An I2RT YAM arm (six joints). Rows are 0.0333 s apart.
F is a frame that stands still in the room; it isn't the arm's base.
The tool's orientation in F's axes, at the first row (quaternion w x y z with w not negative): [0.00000 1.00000 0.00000 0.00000]
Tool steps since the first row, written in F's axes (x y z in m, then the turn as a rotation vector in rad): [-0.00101 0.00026 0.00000 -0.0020 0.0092 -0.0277]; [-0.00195 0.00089 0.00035 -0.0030 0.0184 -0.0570]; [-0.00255 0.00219 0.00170 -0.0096 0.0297 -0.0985]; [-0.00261 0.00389 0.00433 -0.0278 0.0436 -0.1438]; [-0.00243 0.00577 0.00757 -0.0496 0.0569 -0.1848]
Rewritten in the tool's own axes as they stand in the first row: [-0.00101 -0.00026 0.00000 -0.0020 -0.0092 0.0277]; [-0.00195 -0.00089 -0.00035 -0.0030 -0.0184 0.0570]; [-0.00255 -0.00219 -0.00170 -0.0096 -0.0297 0.0985]; [-0.00261 -0.00389 -0.00433 -0.0278 -0.0436 0.1438]; [-0.00243 -0.00577 -0.00757 -0.0496 -0.0569 0.1848]
